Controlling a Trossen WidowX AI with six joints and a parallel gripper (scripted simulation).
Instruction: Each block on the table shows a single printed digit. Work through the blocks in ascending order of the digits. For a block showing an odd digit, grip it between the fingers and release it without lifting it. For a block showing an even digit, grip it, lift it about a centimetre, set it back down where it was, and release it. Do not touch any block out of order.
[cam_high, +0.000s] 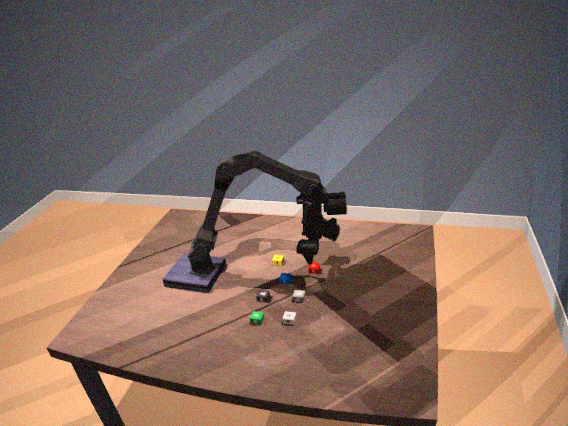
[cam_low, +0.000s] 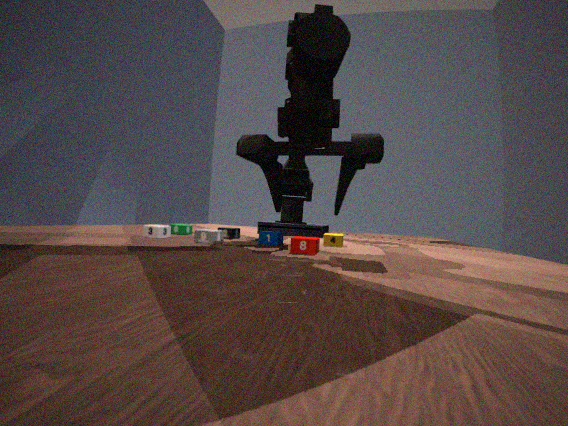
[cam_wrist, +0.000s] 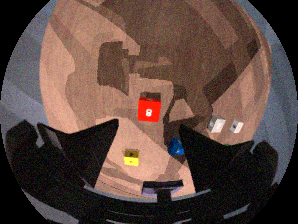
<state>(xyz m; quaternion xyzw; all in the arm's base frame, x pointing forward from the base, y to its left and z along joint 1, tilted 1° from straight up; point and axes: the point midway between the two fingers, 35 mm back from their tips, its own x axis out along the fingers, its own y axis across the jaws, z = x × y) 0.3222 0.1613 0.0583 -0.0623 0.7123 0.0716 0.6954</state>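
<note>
Now: gripper tip 40 mm above the red block marked 8. Also, from my gripper tip: yellow block marked 4: 130 mm behind, 40 mm below; grey block: 20 mm ahead, 150 mm to the right, 40 mm below; blue block marked 1: 60 mm behind, 80 mm to the right, 40 mm below.
</note>
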